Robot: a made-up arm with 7 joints.
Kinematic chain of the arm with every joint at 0, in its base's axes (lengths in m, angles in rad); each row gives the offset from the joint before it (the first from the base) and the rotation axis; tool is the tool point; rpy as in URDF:
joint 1: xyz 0 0 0.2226 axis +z
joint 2: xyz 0 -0.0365 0.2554 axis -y
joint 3: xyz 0 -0.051 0.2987 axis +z
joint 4: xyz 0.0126 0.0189 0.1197 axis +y
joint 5: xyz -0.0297 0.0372 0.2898 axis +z
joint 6: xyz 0 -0.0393 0.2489 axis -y
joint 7: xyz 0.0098 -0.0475 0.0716 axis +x
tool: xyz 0 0 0 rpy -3.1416 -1.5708 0
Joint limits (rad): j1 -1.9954..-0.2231 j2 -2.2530..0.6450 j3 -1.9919..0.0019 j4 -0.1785..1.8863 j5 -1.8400..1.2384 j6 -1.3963..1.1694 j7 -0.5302..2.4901
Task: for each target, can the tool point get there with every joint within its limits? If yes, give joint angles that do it. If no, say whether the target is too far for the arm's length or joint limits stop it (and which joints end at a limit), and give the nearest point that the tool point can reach.
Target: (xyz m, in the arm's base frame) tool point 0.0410 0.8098 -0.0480
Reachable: no: joint limits stop it (at a limit: joint 1, joint 2, joint 4, joint 5) | nearest point -0.1104 0.2887 -0.0657 | short by 0.543 m
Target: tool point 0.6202 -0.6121 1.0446
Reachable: yes | joints -0.6005 -0.7879 -0.4981 0.5097 -1.3247 0.1823 0.8964
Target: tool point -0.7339 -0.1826 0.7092
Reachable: yes | joints -1.7120 -0.7192 -1.4134 1.7195 -0.3581 -0.2830 1.1284
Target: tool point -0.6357 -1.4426 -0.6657
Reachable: no: too far | nearest point -0.3448 -0.7824 -0.1423 | short by 0.891 m
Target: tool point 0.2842 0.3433 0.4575
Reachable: no: joint limits stop it (at a limit: joint 1, joint 3, joint 4, joint 5, joint 6) | nearest point 0.5204 -0.1083 0.4238 | short by 0.511 m
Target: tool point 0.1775 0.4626 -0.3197
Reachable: no: joint limits stop it (at a limit: joint 1, joint 2, joint 3, joint 5) | nearest point 0.0339 0.2021 -0.1282 | short by 0.354 m
